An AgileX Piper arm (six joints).
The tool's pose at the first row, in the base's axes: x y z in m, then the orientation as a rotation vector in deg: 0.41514, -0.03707, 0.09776, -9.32, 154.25, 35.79
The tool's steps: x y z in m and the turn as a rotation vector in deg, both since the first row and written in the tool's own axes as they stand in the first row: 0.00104, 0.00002, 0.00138, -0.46, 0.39, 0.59; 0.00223, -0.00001, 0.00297, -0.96, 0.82, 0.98; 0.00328, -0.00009, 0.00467, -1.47, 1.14, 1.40; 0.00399, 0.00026, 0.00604, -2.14, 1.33, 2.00; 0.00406, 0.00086, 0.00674, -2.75, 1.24, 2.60; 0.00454, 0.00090, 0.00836, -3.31, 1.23, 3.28; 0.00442, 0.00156, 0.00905, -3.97, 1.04, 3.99; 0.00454, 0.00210, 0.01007, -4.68, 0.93, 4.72; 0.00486, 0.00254, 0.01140, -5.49, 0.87, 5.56; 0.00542, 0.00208, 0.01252, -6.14, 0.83, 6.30; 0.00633, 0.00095, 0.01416, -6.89, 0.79, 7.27; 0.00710, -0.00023, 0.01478, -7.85, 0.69, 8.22
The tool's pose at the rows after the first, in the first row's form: 0.41463, -0.03647, 0.09622, -8.79, 154.64, 36.62; 0.41406, -0.03582, 0.09443, -8.55, 155.01, 37.46; 0.41366, -0.03516, 0.09259, -8.23, 155.27, 38.31; 0.41339, -0.03426, 0.09132, -7.67, 155.39, 39.42; 0.41344, -0.03341, 0.09095, -6.98, 155.26, 40.42; 0.41352, -0.03267, 0.08943, -6.21, 155.23, 41.38; 0.41373, -0.03177, 0.08917, -5.36, 154.98, 42.48; 0.41385, -0.03084, 0.08849, -4.51, 154.80, 43.65; 0.41391, -0.02986, 0.08744, -3.57, 154.64, 44.99; 0.41385, -0.02979, 0.08611, -2.72, 154.52, 46.09; 0.41376, -0.03009, 0.08394, -1.58, 154.39, 47.39; 0.41348, -0.03090, 0.08266, -0.50, 154.11, 48.96
